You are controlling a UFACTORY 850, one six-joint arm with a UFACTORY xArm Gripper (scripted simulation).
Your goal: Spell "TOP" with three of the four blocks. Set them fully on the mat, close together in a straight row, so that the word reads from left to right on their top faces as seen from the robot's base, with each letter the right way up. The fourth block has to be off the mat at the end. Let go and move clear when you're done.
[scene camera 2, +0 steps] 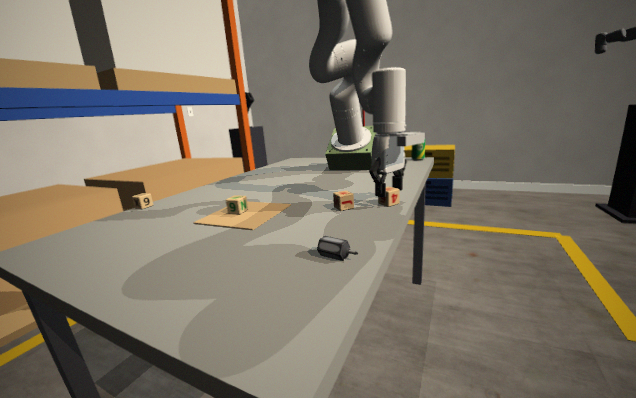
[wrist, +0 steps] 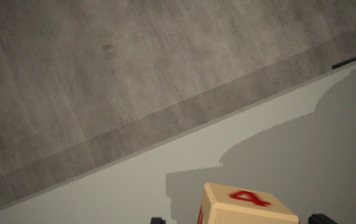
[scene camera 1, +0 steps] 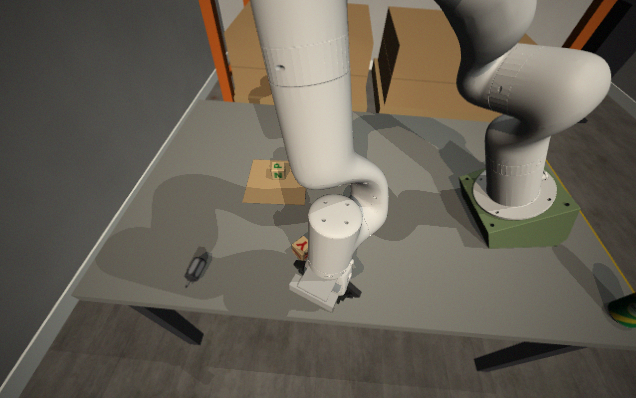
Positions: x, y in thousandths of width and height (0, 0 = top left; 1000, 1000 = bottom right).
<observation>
tan mat: scene camera 2 406, 536; scene camera 1 411, 474; not seen in the wrist view (out of frame)
</observation>
